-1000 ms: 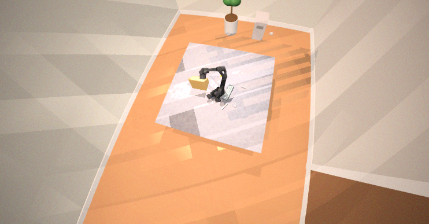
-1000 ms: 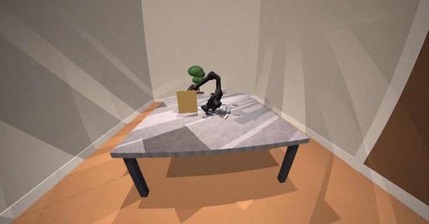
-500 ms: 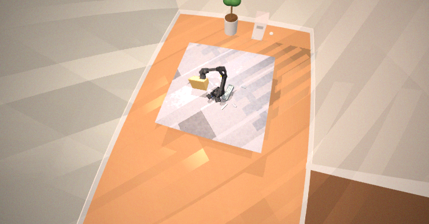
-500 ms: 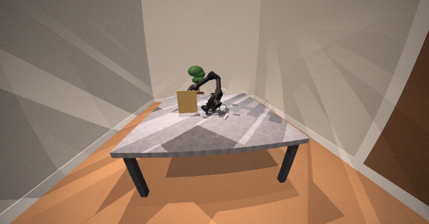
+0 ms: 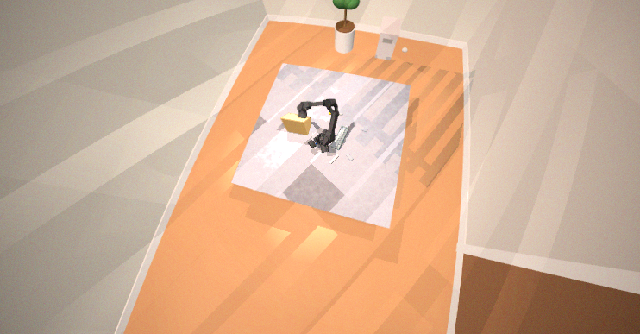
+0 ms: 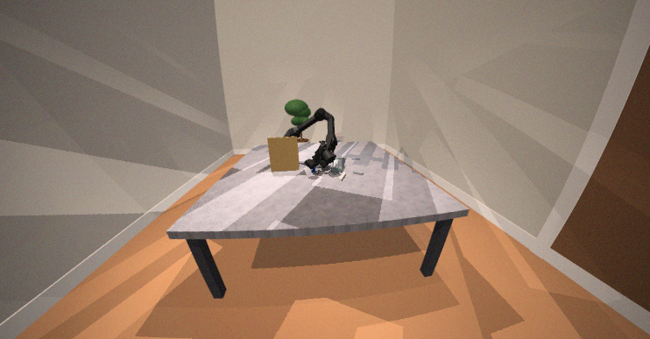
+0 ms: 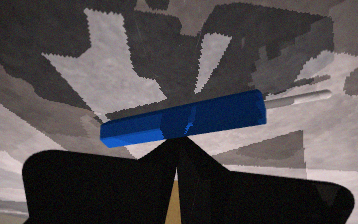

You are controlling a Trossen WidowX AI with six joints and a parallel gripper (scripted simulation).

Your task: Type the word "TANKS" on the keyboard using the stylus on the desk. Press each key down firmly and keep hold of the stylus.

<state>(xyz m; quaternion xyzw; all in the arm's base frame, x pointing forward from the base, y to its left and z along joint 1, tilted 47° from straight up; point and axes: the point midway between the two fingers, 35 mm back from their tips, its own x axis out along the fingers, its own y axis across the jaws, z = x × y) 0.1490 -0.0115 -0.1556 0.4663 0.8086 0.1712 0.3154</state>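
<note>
The blue stylus is 10 mm ahead of my gripper tip and 40 mm to the right of it. From my gripper tip the other things lie so: grey stylus tip: 70 mm to the right.
</note>
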